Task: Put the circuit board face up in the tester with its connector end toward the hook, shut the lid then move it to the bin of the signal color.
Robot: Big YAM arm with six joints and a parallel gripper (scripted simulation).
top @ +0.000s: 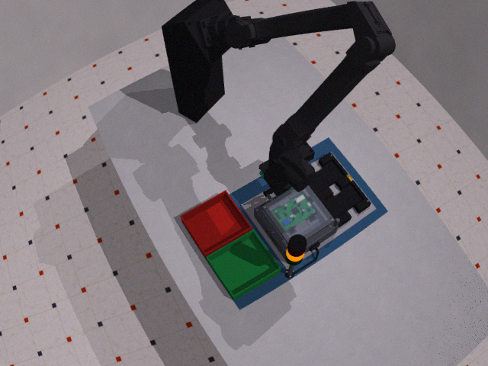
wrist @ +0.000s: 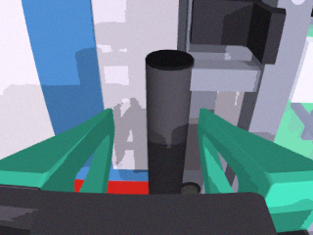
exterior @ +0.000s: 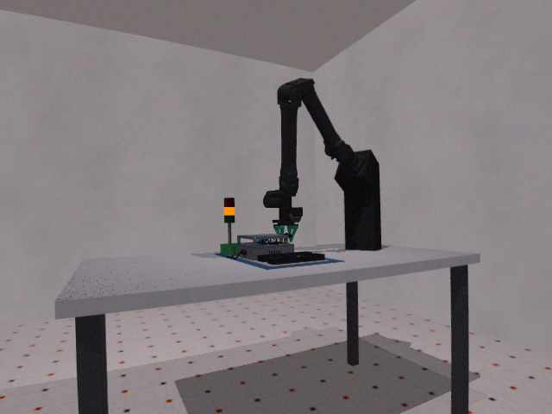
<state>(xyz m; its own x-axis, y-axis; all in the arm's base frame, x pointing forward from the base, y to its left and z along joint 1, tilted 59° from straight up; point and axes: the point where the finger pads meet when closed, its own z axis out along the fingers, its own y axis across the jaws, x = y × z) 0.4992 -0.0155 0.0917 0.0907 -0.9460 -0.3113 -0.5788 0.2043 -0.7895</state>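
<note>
Now: the latch hook 6 cm to the left of my hand, 2 cm ahead of it and 2 cm above it. Also, from my hand: green circuit board: 9 cm ahead, 2 cm to the left; then tester lid: 9 cm ahead, 2 cm above, 1 cm to the left; then tester plate: 9 cm ahead, 2 cm to the left.
</note>
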